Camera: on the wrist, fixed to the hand. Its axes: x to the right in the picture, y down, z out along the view.
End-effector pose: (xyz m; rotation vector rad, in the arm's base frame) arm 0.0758 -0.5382 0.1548 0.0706 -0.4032 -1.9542
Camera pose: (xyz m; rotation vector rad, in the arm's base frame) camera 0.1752 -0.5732 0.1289 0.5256 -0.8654 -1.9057
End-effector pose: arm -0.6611 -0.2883 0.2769 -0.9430 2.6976 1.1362
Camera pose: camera -0.6930 -0.2696 0.3790 -1.0478 2.7353 0.3311
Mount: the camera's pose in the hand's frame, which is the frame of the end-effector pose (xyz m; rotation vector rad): -0.0128 0.0920 -0.0562 0.5285 0.0854 -0.1198
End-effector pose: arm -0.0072 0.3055 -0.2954 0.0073 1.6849 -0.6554
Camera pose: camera -0.0222 0.4107 -0.3177 0.3156 1.5569 -1.1893
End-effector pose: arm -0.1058 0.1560 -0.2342 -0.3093 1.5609 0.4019
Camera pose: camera -0.1960 0.2134 -0.2154 -0.0079 1.6590 -0.1244
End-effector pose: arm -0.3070 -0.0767 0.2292 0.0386 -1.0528 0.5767
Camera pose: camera -0.3091 0.0130 0.1681 0.5325 -0.7863 0.7274
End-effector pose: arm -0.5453 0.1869 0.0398 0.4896 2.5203 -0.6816
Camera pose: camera -0.5133 0.2895 0.0550 0.5545 2.4459 -1.4135
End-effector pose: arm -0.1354 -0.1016 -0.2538 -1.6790 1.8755 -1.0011
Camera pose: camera -0.2351 -0.0757 -0.2881 -1.4533 1.3966 -1.4813
